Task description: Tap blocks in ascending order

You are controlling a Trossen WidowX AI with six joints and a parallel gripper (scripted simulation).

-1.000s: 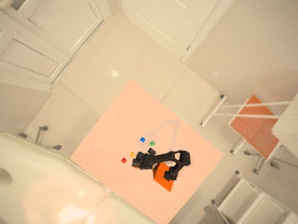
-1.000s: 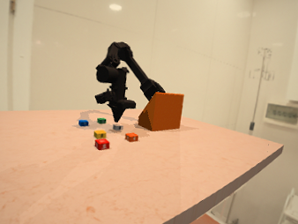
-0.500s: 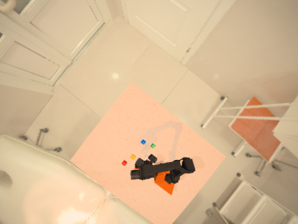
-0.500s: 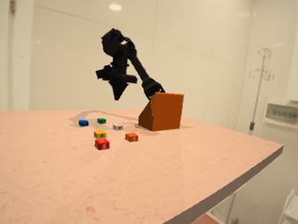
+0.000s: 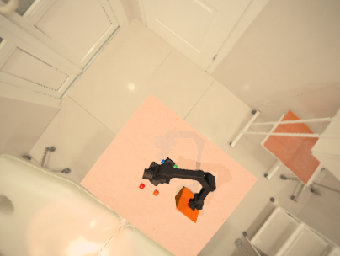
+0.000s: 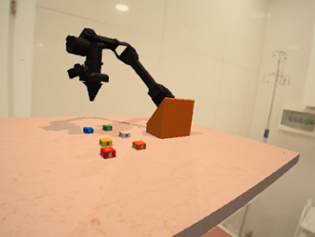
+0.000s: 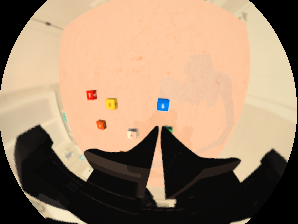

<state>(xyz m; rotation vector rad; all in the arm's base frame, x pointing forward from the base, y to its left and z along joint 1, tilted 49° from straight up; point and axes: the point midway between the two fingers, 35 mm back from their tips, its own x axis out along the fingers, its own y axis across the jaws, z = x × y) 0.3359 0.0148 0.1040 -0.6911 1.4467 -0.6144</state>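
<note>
Right now my gripper tip is 10 mm to the left of the blue block and 120 mm above it. From my gripper tip the other things lie so: green block: 80 mm behind, 40 mm to the right, 120 mm below; yellow block: 10 mm behind, 150 mm to the left, 120 mm below; white block: 110 mm behind, 70 mm to the left, 120 mm below.
</note>
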